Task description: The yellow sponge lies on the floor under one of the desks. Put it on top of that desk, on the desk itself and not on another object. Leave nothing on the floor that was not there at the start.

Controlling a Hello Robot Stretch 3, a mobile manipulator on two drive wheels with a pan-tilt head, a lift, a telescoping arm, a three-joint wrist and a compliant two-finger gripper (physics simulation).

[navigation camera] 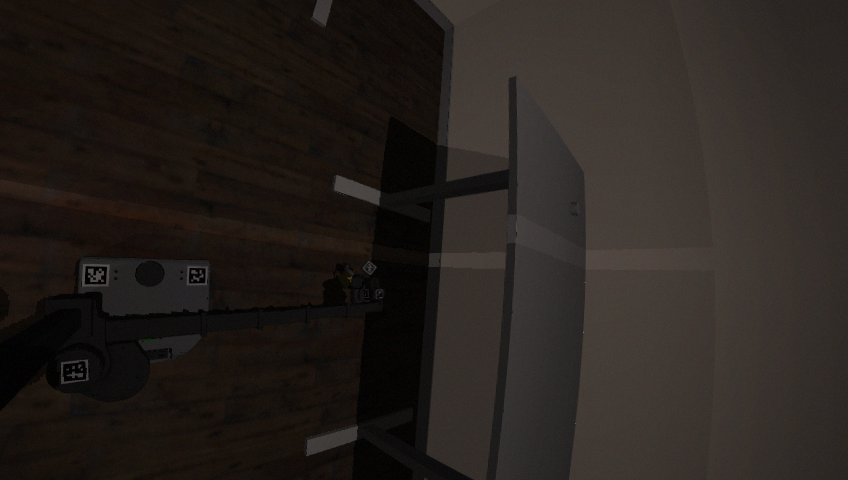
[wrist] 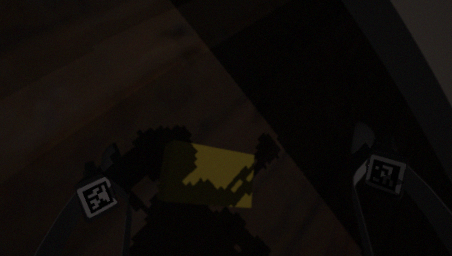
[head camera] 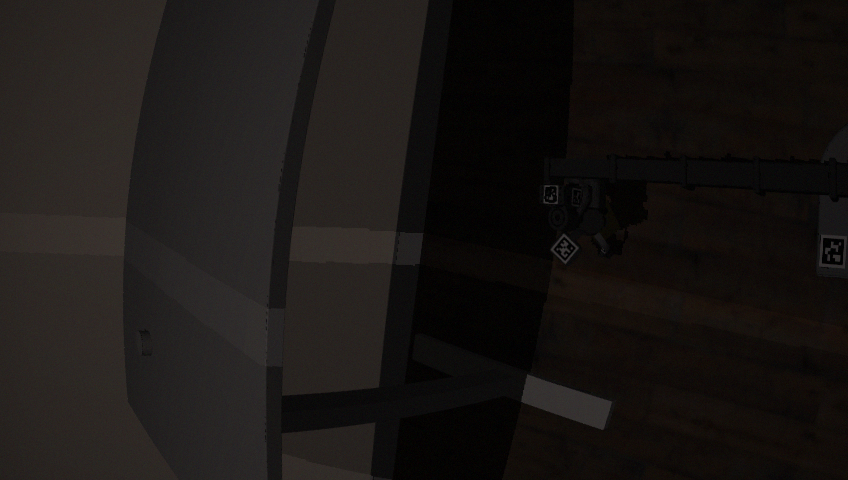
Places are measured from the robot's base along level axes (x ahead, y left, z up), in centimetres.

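Pixels of known places: gripper, fingertip midpoint: (wrist: pixel 236 152); robot's base at its link origin: (navigation camera: pixel 150 272).
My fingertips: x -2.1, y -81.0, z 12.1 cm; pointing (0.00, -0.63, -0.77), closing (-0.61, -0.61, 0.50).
For each thing: its top centre in the pictures, then the offset to it from my fingertips. "pt": a spot on its surface instead. Level surfaces: height alone.
- yellow sponge at its top centre: (wrist: pixel 214 175) (head camera: pixel 594 215) (navigation camera: pixel 352 281) dy +0.2, dx -2.1, dz -7.5 cm
- grey desk at its surface level: dz +83.0 cm
- small round object at its top centre: (head camera: pixel 139 343) (navigation camera: pixel 578 208) dy -36.1, dx +28.7, dz +85.3 cm
- desk foot at a spot on its surface: (head camera: pixel 568 401) (navigation camera: pixel 357 191) pt dy -2.5, dx +43.1, dz -9.6 cm
The yellow sponge (head camera: pixel 611 218) (navigation camera: pixel 345 276) (wrist: pixel 220 167) lies flat on the dark wooden floor, beside the dark shadow band at the desk. Part of it is in the gripper's shadow. My gripper (head camera: pixel 586 239) (navigation camera: pixel 357 275) (wrist: pixel 236 152) is open, its fingers wide apart. In the wrist view the sponge shows between the two fingers, nearer the left one, and neither finger touches it. In the head view the wrist hides part of the sponge. The grey desk (head camera: pixel 220 148) (navigation camera: pixel 544 309) has its top beyond the gripper, at the left in the head view and the right in the navigation view.
A small round object (head camera: pixel 144 342) (navigation camera: pixel 574 208) is on the desk top. A desk foot (head camera: pixel 568 401) (navigation camera: pixel 357 189) reaches out over the floor, and another foot (navigation camera: pixel 331 441) is at the desk's other end. My extended arm (head camera: pixel 720 174) (navigation camera: pixel 232 321) crosses above the floor. A wall stands behind the desk.
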